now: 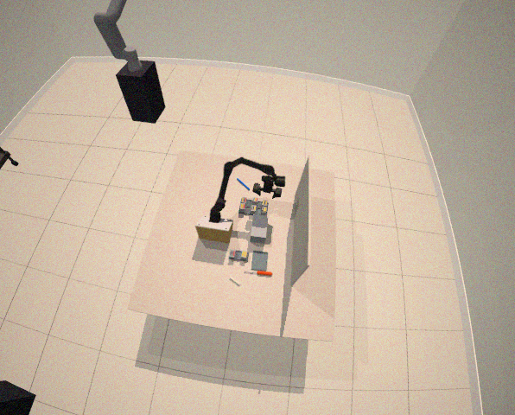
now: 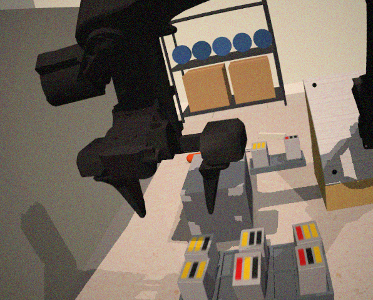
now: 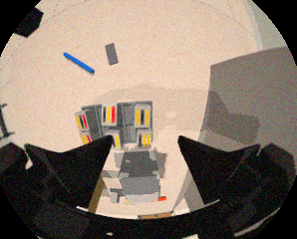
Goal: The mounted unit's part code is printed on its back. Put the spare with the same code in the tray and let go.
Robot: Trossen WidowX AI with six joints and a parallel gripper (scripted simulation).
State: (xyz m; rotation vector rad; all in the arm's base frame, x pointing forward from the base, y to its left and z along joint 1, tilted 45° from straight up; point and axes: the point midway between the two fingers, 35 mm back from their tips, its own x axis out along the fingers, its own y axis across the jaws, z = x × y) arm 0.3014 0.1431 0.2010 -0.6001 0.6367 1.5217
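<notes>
The grey spare block is 100 mm below my gripper tip. From my gripper tip the other things lie so: grey mounted unit (200 mm to the right, 90 mm below, 10 mm behind); blue pen (190 mm behind, 160 mm to the left, 130 mm below); tall grey wall panel (240 mm ahead, 180 mm to the right, 90 mm above).
</notes>
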